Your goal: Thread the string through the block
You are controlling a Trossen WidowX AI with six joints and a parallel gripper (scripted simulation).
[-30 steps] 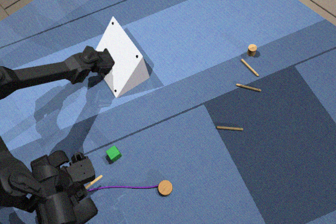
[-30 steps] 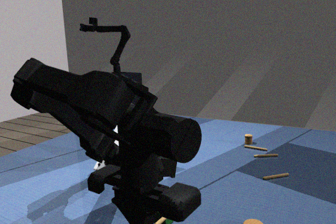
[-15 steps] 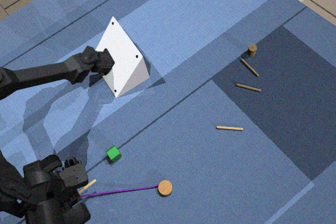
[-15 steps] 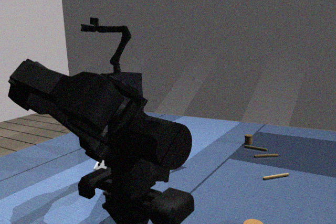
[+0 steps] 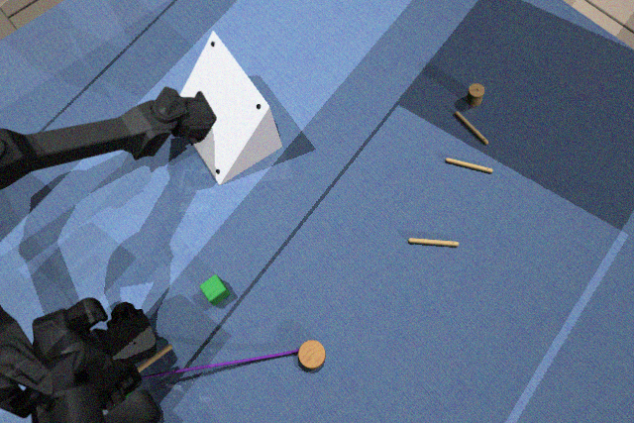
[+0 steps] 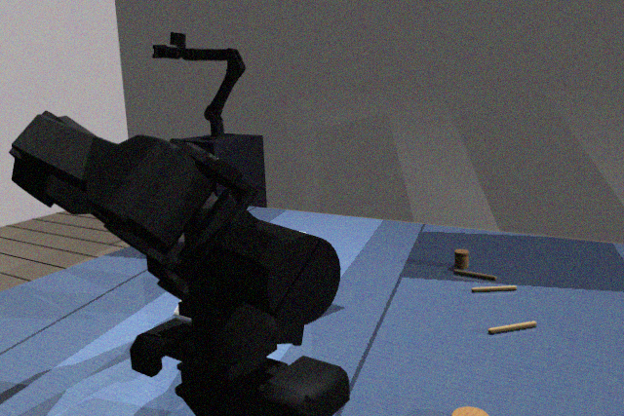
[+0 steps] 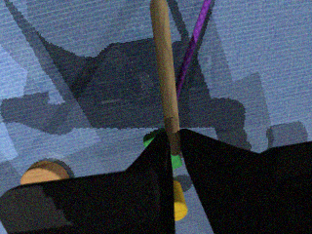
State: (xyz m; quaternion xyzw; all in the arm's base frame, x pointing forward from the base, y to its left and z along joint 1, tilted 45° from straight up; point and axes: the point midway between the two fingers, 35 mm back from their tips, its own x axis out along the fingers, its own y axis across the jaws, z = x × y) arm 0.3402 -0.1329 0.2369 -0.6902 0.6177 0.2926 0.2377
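Now: the yellow cylinder 8 cm to the right of my gripper tip, 4 cm below it and 1 cm ahead of it. From my gripper tip the other things lie so: round wooden button (23 cm to the left, 10 cm ahead, 5 cm below); thin wooden stick (1 cm to the left); small wooden cylinder (69 cm to the left, 14 cm behind, 4 cm below).
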